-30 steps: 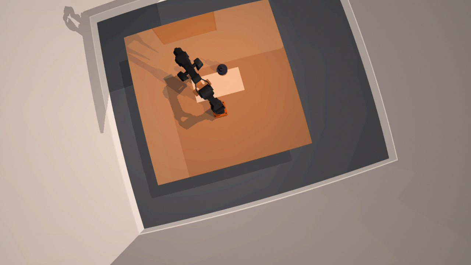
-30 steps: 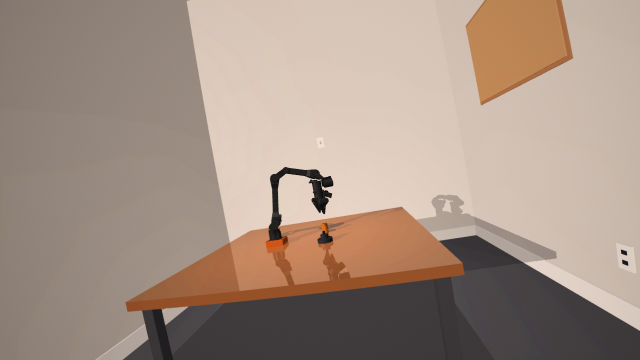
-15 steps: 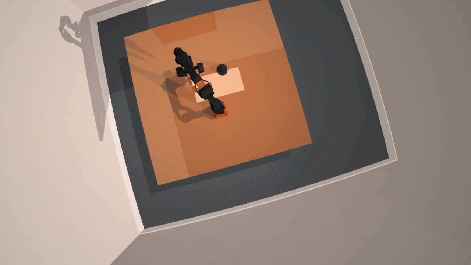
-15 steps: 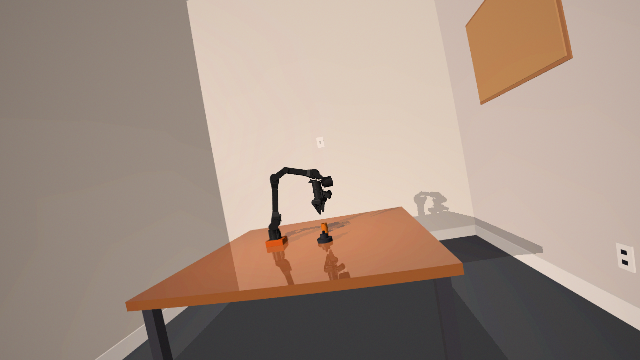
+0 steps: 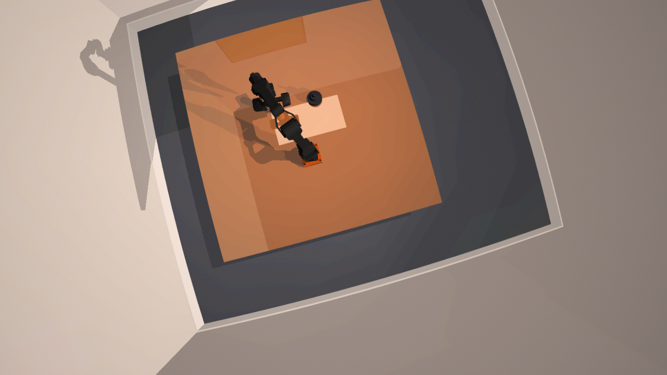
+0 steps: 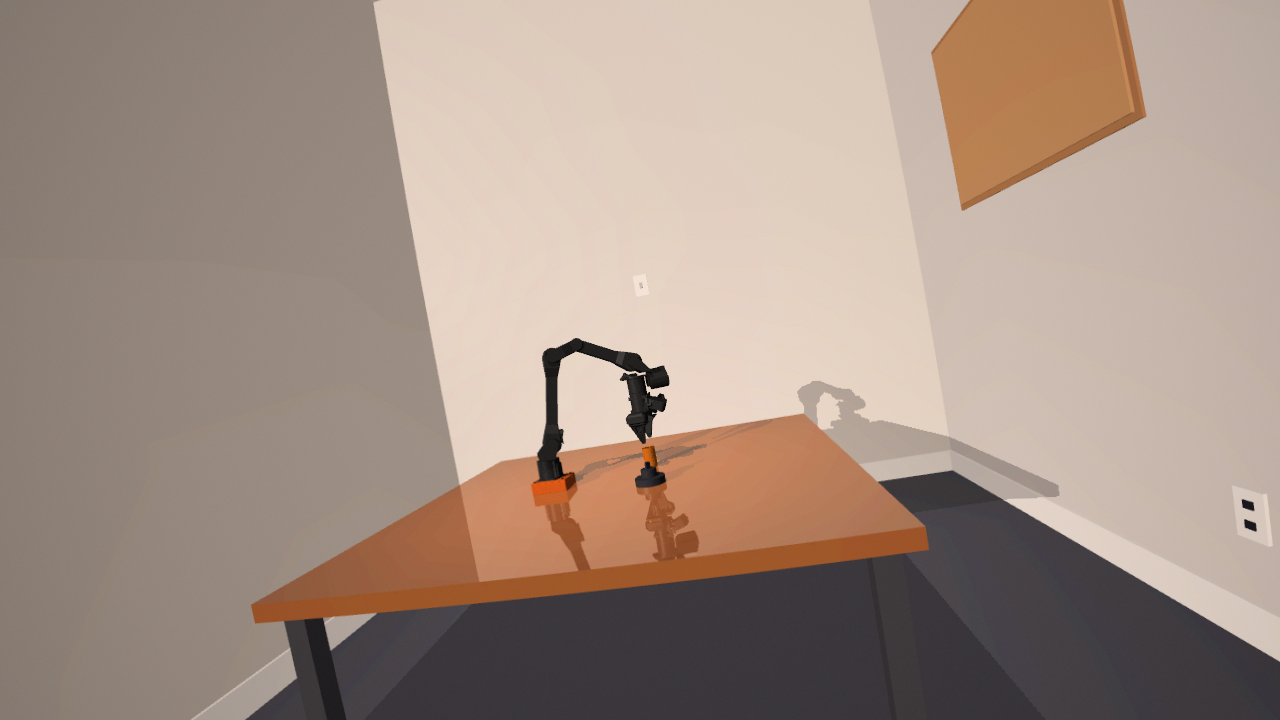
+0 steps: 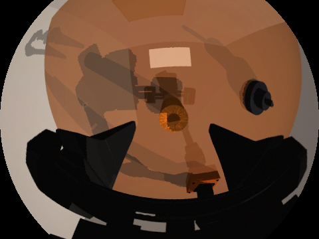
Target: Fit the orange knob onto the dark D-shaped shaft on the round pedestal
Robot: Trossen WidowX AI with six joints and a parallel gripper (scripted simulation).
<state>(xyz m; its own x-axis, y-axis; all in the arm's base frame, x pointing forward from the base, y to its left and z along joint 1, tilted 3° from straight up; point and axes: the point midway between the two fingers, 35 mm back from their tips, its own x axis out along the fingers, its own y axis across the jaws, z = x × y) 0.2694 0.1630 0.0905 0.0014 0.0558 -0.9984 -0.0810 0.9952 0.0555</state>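
Now: the orange knob 5 cm below my gripper tip. Round my gripper tip: dark round pedestal: 21 cm to the right, 6 cm ahead, 5 cm below.
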